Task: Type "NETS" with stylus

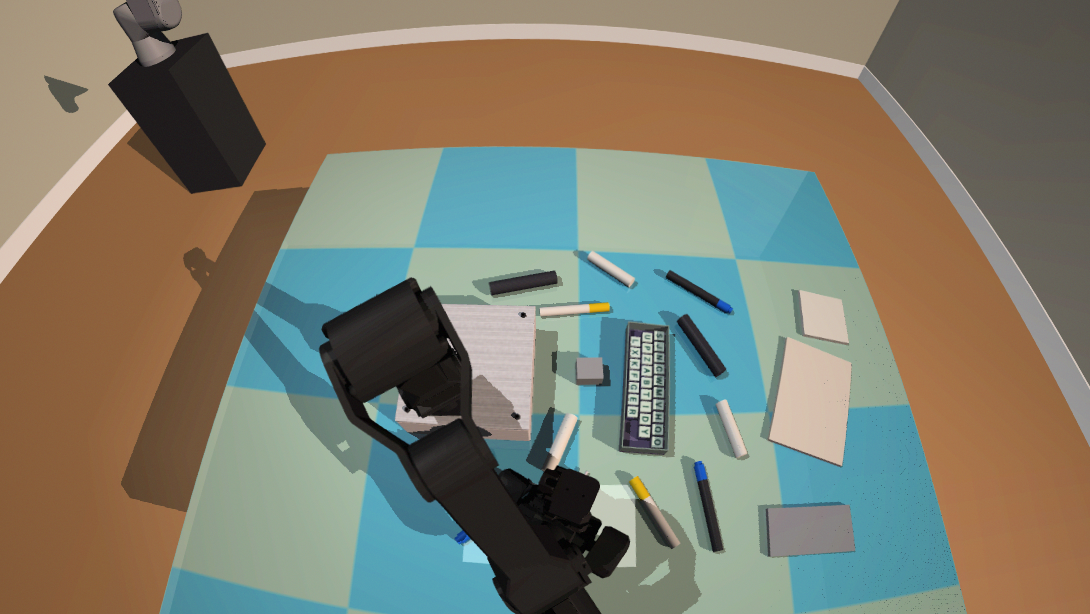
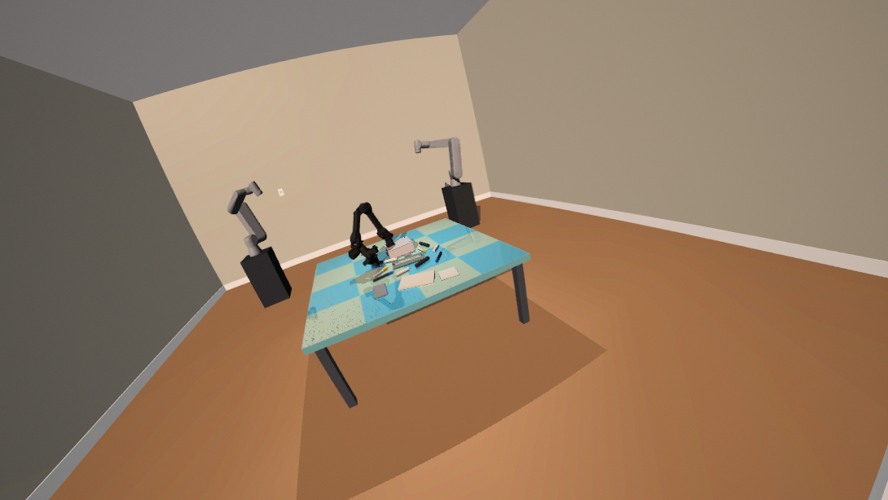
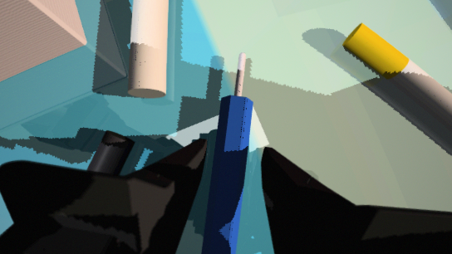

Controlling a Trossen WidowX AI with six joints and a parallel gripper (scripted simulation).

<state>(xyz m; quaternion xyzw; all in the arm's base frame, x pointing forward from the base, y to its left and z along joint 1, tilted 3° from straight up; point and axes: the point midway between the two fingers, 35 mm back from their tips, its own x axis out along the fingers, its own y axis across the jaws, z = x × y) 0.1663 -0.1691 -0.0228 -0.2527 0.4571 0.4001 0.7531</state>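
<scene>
Now: the stylus 10 mm to the left of my gripper tip and 10 mm ahead of it. The rest, counted from my gripper tip: grey cube: 210 mm to the left, 40 mm ahead; then grey pad: 380 mm ahead, 90 mm to the right.
</scene>
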